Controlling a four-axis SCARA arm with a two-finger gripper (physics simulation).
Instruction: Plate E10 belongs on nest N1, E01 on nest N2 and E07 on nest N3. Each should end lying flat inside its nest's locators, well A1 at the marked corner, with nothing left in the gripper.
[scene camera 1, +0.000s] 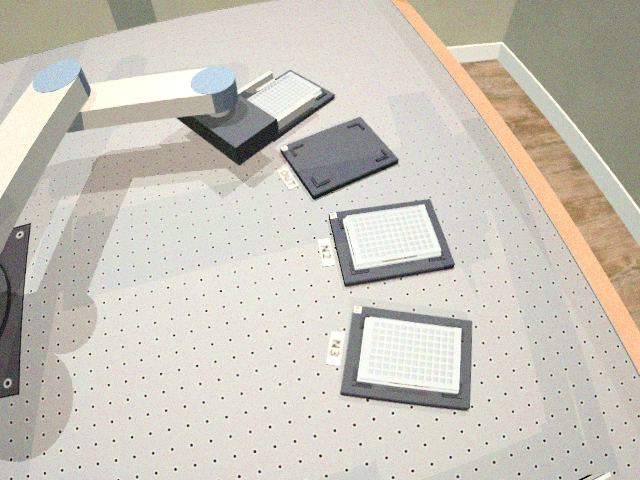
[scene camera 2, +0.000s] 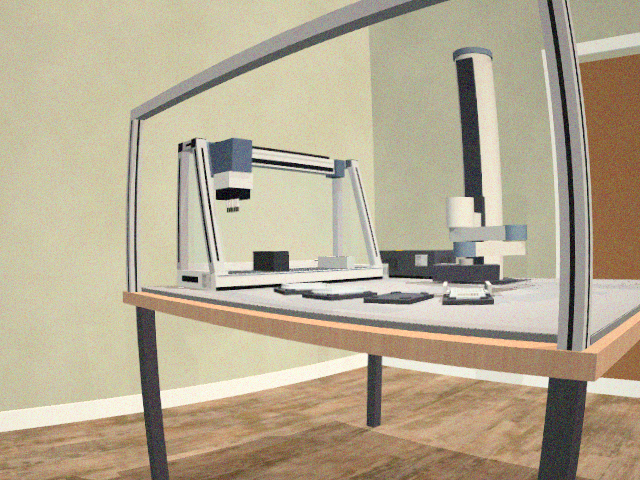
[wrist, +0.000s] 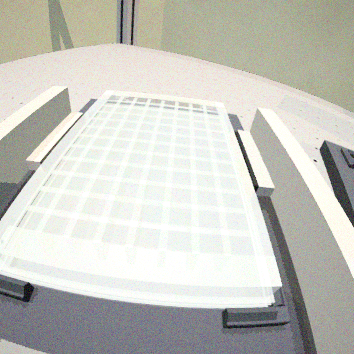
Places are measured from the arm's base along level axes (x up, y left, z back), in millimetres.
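Pixels of known places: gripper, fingertip midpoint: (scene camera 1: 291, 87) (scene camera 2: 467, 289) (wrist: 159, 110).
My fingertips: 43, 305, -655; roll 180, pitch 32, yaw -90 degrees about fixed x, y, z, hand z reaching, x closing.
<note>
For each thing: its middle in the pictures, then the offset to it from my fingertips, as dx, dy, dz. "spot": a spot on its surface instead.
- farthest nest, body centre: (wrist: 150, 170) (scene camera 1: 282, 101) (scene camera 2: 467, 297) -22, -12, +21
- nest N2, surface spot: (scene camera 1: 347, 276) spot: -19, -398, +17
- nest N3, body centre: (scene camera 1: 409, 356) (scene camera 2: 305, 289) -22, -531, -26
- dark nest labelled OUT, body centre: (scene camera 1: 339, 154) (scene camera 2: 400, 297) -22, -172, -41
- frame post, body centre: (scene camera 2: 571, 143) +247, +400, -369
My gripper (scene camera 1: 294, 88) (scene camera 2: 467, 290) (wrist: 159, 110) is low over the farthest nest (scene camera 1: 328, 95) (scene camera 2: 467, 301) (wrist: 125, 325), shut on a white plate (scene camera 1: 284, 98) (scene camera 2: 467, 293) (wrist: 150, 200). Its pads meet the plate's two long sides. The plate looks level and at nest height; its identity is not readable, and the palm hides part of the nest and its label in scene camera 1. A white plate (scene camera 1: 392, 232) lies flat on nest N2 (scene camera 1: 347, 276). Another white plate (scene camera 1: 410, 353) lies flat on nest N3 (scene camera 1: 413, 398). Their A1 wells cannot be made out.
The dark nest labelled OUT (scene camera 1: 338, 155) (scene camera 2: 398, 297) (wrist: 336, 172) holds no plate and stands between the gripped plate and N2, close to one finger. A gantry machine (scene camera 2: 294, 279) stands on the table beyond the nests. A frame post (scene camera 2: 568, 206) rises at the table corner.
</note>
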